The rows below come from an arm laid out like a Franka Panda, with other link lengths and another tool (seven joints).
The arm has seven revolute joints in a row. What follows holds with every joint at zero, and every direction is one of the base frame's.
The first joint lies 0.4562 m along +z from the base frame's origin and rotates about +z.
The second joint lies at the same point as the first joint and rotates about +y.
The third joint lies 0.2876 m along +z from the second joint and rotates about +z.
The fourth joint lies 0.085 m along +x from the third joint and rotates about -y.
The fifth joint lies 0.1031 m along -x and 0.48 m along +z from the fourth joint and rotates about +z.
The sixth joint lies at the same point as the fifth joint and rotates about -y.
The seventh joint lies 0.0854 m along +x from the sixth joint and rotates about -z.
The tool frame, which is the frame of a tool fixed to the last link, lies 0.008 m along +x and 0.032 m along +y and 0.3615 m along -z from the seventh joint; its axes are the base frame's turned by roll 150.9, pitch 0 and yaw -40.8 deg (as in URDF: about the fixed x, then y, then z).
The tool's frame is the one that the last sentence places.
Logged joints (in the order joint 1, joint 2, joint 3, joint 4, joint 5, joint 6, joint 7), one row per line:
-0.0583, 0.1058, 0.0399, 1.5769, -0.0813, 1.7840, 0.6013
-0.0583, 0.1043, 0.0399, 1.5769, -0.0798, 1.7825, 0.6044
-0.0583, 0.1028, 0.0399, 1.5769, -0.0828, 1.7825, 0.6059
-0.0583, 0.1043, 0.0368, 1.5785, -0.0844, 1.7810, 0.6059
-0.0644, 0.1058, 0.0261, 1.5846, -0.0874, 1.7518, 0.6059
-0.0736, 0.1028, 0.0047, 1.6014, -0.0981, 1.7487, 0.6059
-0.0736, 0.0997, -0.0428, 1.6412, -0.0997, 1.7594, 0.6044
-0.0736, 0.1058, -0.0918, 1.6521, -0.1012, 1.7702, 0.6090
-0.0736, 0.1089, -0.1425, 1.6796, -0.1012, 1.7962, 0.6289
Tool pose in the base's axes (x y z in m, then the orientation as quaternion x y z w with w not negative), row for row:
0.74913, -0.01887, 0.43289, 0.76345, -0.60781, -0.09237, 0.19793
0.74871, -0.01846, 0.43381, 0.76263, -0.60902, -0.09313, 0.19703
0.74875, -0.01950, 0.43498, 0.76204, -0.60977, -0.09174, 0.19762
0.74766, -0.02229, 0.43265, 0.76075, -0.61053, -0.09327, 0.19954
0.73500, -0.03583, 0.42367, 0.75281, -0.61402, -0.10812, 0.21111
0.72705, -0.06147, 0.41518, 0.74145, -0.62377, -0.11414, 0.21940
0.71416, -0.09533, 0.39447, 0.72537, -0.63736, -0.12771, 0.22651
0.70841, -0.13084, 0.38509, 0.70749, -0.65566, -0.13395, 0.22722
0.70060, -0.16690, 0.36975, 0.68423, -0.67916, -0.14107, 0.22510
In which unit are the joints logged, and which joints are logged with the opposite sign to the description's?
The joints are logged in radians. Opposite sign: joint 4.
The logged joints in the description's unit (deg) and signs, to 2 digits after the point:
-3.34, 6.06, 2.29, -90.35, -4.66, 102.22, 34.45
-3.34, 5.98, 2.29, -90.35, -4.57, 102.13, 34.63
-3.34, 5.89, 2.29, -90.35, -4.74, 102.13, 34.72
-3.34, 5.98, 2.11, -90.44, -4.84, 102.04, 34.72
-3.69, 6.06, 1.50, -90.79, -5.01, 100.37, 34.72
-4.22, 5.89, 0.27, -91.75, -5.62, 100.19, 34.72
-4.22, 5.71, -2.45, -94.03, -5.71, 100.81, 34.63
-4.22, 6.06, -5.26, -94.66, -5.80, 101.42, 34.89
-4.22, 6.24, -8.16, -96.23, -5.80, 102.91, 36.03

